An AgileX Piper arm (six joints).
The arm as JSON. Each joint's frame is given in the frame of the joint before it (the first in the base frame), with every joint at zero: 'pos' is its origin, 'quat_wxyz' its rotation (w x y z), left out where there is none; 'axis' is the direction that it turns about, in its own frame. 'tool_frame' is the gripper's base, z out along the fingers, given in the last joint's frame.
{
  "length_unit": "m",
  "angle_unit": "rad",
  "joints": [
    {
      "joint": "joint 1",
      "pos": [
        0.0,
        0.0,
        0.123
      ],
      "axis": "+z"
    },
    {
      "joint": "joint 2",
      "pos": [
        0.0,
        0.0,
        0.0
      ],
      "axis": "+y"
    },
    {
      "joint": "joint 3",
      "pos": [
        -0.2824,
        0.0,
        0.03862
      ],
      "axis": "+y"
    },
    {
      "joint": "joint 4",
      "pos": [
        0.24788,
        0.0,
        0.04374
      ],
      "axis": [
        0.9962,
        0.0,
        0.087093
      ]
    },
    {
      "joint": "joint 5",
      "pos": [
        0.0,
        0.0,
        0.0
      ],
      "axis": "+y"
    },
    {
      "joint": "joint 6",
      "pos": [
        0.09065,
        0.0,
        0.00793
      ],
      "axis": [
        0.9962,
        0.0,
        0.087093
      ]
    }
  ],
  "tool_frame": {
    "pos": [
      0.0,
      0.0,
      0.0
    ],
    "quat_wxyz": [
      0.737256,
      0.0,
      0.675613,
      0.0
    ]
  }
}
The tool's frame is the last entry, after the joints.
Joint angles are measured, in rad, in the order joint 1, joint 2, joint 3, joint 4, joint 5, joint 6. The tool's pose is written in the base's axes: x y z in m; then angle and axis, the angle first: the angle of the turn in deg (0 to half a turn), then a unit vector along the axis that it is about. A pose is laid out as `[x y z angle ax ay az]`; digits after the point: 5 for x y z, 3 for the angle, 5 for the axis.
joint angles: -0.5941 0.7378 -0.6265 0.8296 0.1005 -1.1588
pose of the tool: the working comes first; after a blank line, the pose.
Where each joint sits with the arm in this pose, in the base's axes (m; each line is computed from the numbers above, not from the rounded line before):
joint 1: 0.0000 0.0000 0.1230
joint 2: 0.0000 0.0000 0.1230
joint 3: -0.1516 0.1024 0.3415
joint 4: 0.0565 -0.0382 0.3575
joint 5: 0.0565 -0.0382 0.3575
joint 6: 0.1352 -0.0832 0.3491
the tool: 0.1352 -0.0832 0.3491

[0.13518 -0.08319 0.34913 104.139 0.09110 0.93224 -0.35018]
